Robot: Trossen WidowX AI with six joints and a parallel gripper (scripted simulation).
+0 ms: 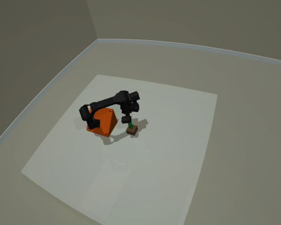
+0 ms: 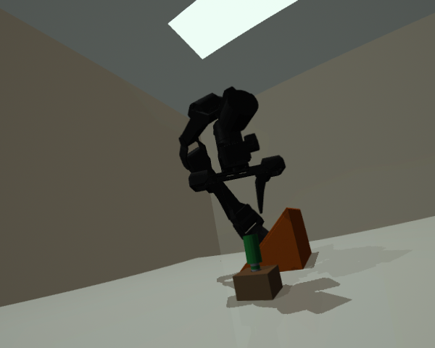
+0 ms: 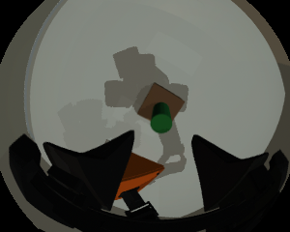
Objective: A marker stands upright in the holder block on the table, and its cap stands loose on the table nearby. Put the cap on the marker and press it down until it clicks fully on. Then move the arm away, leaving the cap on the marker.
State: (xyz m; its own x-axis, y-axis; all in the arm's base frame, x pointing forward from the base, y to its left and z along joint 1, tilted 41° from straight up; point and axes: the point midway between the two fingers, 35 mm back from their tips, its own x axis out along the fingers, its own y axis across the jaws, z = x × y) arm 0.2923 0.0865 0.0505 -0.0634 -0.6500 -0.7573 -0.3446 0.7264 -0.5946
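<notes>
My gripper tip is now 60 mm above the green cap. From my gripper tip the other things lie so: brown holder block (120 mm below).
</notes>
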